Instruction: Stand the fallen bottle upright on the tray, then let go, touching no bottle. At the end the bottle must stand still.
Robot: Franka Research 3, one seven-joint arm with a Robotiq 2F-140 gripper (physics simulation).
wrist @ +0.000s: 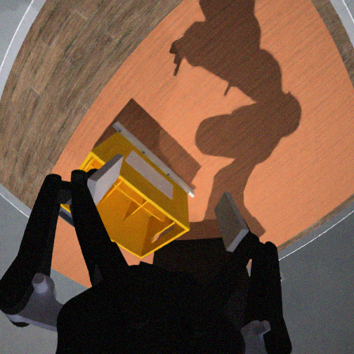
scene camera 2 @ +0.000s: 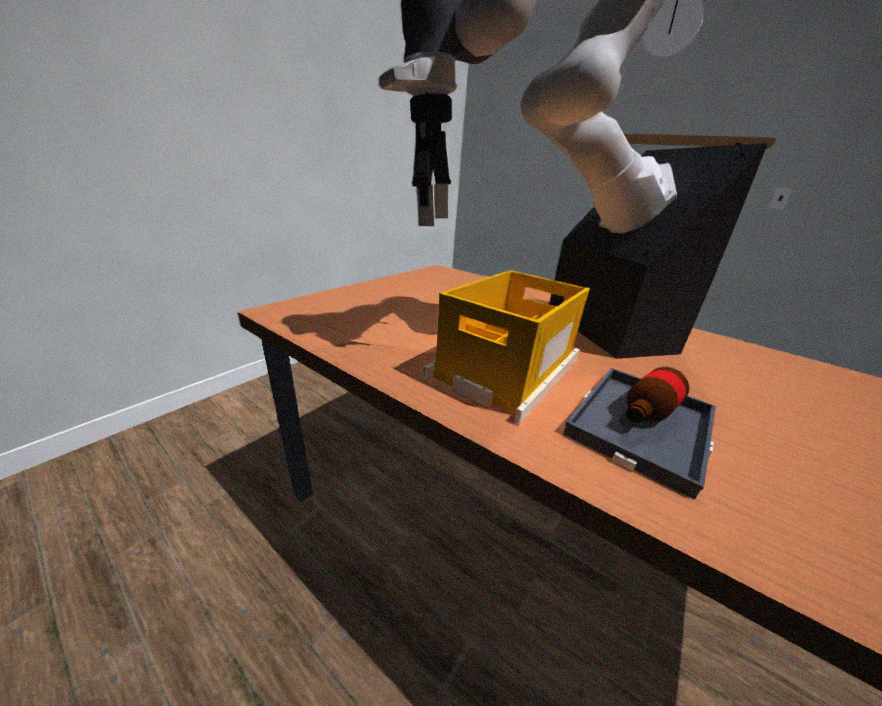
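A brown bottle [scene camera 2: 658,393] with a red label lies on its side in the dark grey tray [scene camera 2: 647,460]. Its neck points toward the front left in the scene view, and its base end is by the tray's back rim. The bottle does not show in the wrist view. A small dark part of the tray [wrist: 66,217] shows past the crate, behind the left finger. My gripper [scene camera 2: 432,213] [wrist: 171,184] is open and empty. It points down, high above the table and above the crate's height, well to the left of the bottle in the scene view.
A yellow crate [scene camera 2: 481,365] [wrist: 145,192] with inner dividers stands left of the tray, between pale strips [scene camera 2: 548,384] [wrist: 152,157] on the wooden table [scene camera 2: 794,471] [wrist: 320,125]. The black robot base [scene camera 2: 662,279] stands behind crate and tray. The arm's shadow falls on the table.
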